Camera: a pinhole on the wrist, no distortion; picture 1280 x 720 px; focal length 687.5 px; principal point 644.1 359.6 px. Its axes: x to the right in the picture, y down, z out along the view. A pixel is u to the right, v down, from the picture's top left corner.
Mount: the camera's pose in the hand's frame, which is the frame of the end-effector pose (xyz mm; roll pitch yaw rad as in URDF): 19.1 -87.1 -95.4 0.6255 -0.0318 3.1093
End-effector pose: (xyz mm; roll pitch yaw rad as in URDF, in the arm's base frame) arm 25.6 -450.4 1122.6 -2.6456 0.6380 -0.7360
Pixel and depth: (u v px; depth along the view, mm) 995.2 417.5 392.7
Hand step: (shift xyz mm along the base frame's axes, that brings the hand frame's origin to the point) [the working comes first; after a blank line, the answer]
In the camera's frame: 200.5 33.1 392.7

-212.4 207.1 -124.6
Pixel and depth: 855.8 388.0 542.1
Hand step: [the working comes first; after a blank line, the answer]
In the camera's frame: 166.9 22.4 542.1

-272.1 221.7 -265.2
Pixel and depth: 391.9 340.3 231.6
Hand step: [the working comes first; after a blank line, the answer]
In the camera's frame: -85.0 -6.5 231.6

21.6 -24.7 -148.1
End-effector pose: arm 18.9 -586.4 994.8 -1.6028 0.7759 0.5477
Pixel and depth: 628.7 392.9 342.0
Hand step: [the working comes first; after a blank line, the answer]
In the camera's frame: -7.7 16.6 342.0

-135.2 137.6 -104.4
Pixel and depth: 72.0 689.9 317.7
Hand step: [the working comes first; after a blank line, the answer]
In the camera's frame: -264.4 152.6 317.7

69.0 327.8 -188.9
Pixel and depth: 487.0 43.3 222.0
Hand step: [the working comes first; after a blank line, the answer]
In the camera's frame: -50.7 -102.1 222.0

-35.4 0.8 -145.2
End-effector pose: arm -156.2 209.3 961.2 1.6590 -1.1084 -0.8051
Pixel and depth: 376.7 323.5 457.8
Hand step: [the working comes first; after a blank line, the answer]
In the camera's frame: -178.1 -24.0 457.8

-234.7 -148.2 271.0
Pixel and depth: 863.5 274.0 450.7
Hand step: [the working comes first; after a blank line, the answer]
In the camera's frame: 143.8 -56.1 450.7

-346.7 -15.3 -2.0
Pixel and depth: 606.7 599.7 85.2
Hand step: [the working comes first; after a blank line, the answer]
In the camera's frame: -4.6 29.8 85.2

56.4 -37.8 -2.6
